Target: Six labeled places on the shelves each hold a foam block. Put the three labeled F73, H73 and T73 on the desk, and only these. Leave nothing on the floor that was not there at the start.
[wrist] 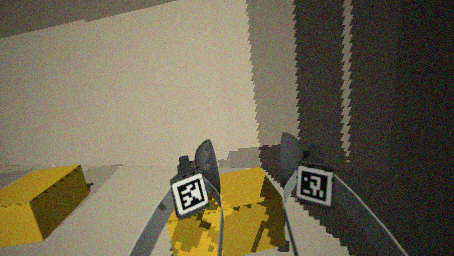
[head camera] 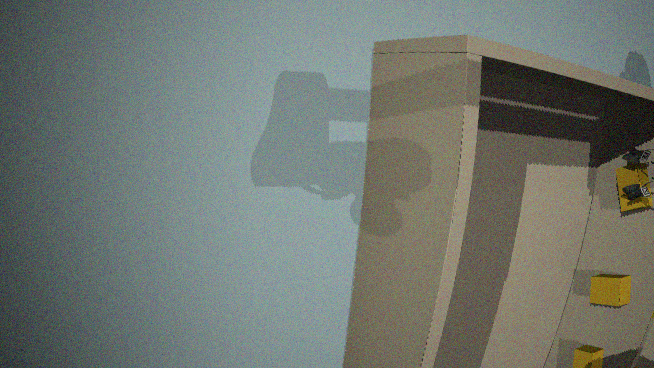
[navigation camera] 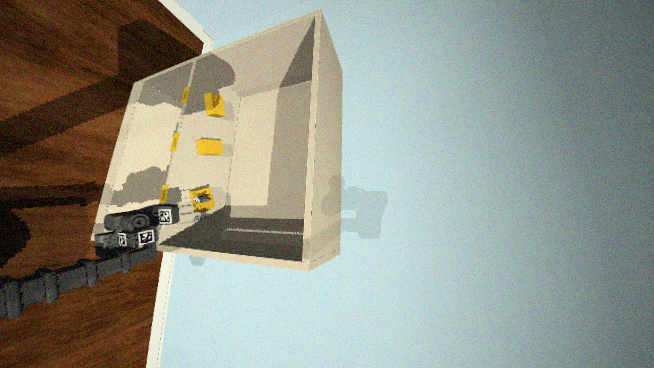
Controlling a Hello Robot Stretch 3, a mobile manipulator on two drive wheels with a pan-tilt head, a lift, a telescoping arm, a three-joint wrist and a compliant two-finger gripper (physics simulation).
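Places are measured from the robot's base along level axes (x up, y ahead, z left), in millimetres.
Pixels of known places: gripper, fingertip midpoint: (wrist: pixel 247 154) (head camera: pixel 624 173) (navigation camera: pixel 210 206).
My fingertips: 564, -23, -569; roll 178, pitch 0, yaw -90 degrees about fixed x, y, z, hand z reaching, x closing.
Observation:
Ahead of a thing's pixels: the offset from my fingertips to its top centre, as dx, dy, dz. "*": to the spot under its first point. Level surfaces: height alone.
A yellow foam block @[-35, +27, -12] (head camera: pixel 631 206) (navigation camera: pixel 209 204) (wrist: pixel 245 227) sits on the shelf board near the unit's dark end wall. My gripper (head camera: pixel 632 174) (navigation camera: pixel 201 208) (wrist: pixel 247 154) is partly open, with a gap between its fingertips. One fingertip overlaps the block's face in all three views and the other is just past its edge, so the fingers do not straddle it. A second block @[-35, +250, -62] (head camera: pixel 605 291) (navigation camera: pixel 209 146) (wrist: pixel 20 225) and a third block @[-35, +446, -96] (head camera: pixel 587 356) (navigation camera: pixel 215 105) stand farther along the board. Yellow labels @[* -97, +257, +60] (navigation camera: pixel 174 142) line its front edge; their text is unreadable. The desk does not show.
The pale shelf unit @[* +496, +150, -21] (head camera: pixel 400 280) (navigation camera: pixel 327 150) has side walls close around the blocks, and a dark end wall (wrist: pixel 400 125) lies right of the fingers. A blue-grey wall (head camera: pixel 150 275) (navigation camera: pixel 475 150) is behind it. A brown wooden floor @[dx -564] (navigation camera: pixel 60 105) lies at the left of the navigation view.

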